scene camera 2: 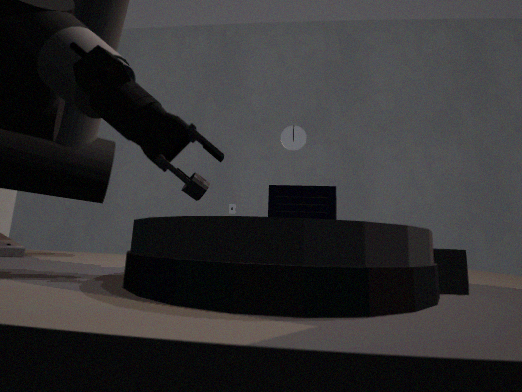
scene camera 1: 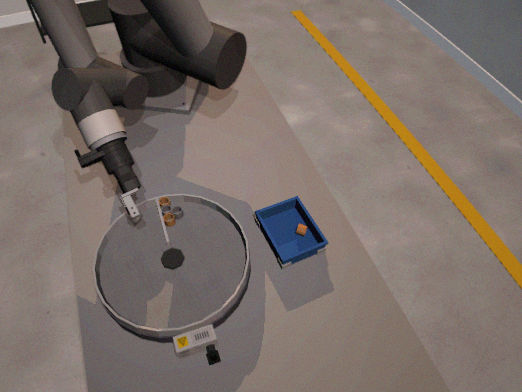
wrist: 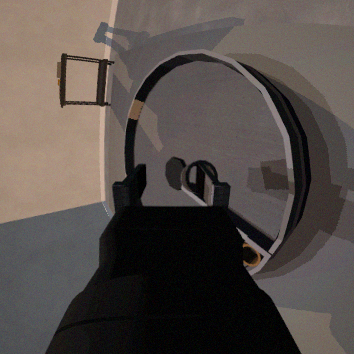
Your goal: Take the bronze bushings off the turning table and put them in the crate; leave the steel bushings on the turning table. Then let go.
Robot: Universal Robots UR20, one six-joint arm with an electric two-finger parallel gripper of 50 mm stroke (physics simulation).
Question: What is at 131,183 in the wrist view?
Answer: My gripper.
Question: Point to a turning table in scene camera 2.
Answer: At 270,266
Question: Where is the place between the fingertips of my gripper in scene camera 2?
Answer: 209,172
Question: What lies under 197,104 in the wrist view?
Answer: A turning table.
